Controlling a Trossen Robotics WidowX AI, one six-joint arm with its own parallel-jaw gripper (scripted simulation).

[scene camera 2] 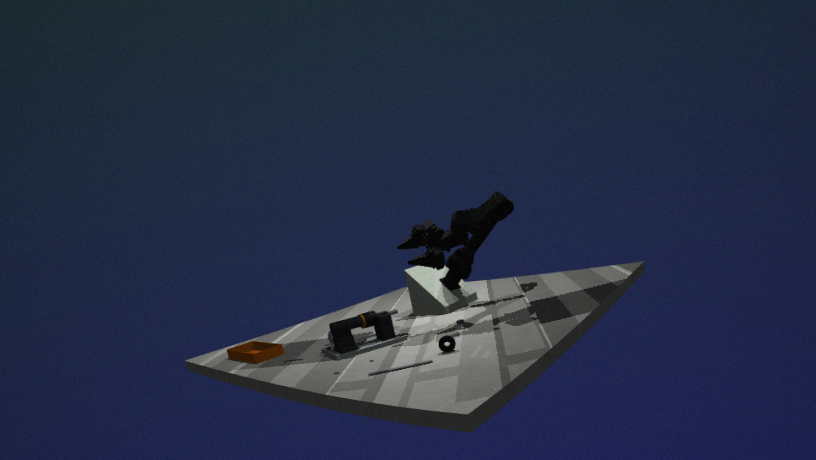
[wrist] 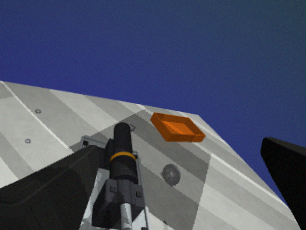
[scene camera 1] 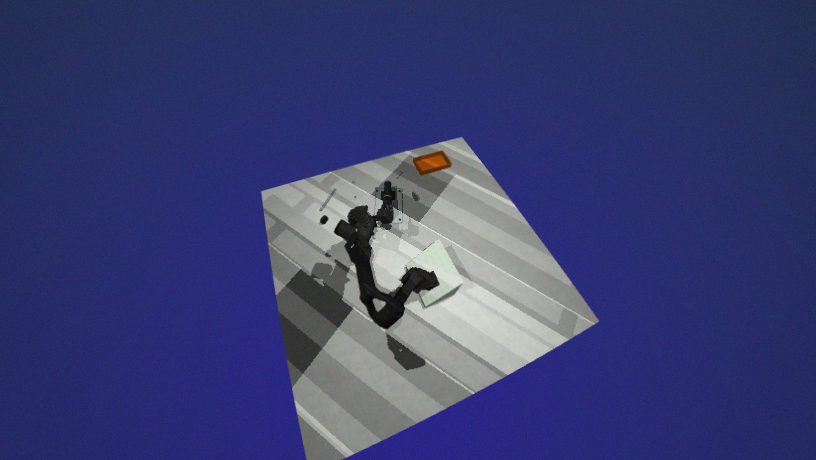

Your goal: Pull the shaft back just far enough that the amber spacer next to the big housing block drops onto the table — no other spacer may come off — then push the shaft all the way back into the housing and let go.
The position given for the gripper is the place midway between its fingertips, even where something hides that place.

The gripper (scene camera 2: pixel 402 255) is open and holds nothing. Also in view: a grey base plate (scene camera 2: pixel 345 345) and an orange tray (scene camera 2: pixel 254 352).
The gripper also shows in the wrist view (wrist: pixel 182 150) and in scene camera 1 (scene camera 1: pixel 375 204). The grey base plate shows as well in scene camera 1 (scene camera 1: pixel 395 209). The orange tray is seen too in the wrist view (wrist: pixel 173 128).
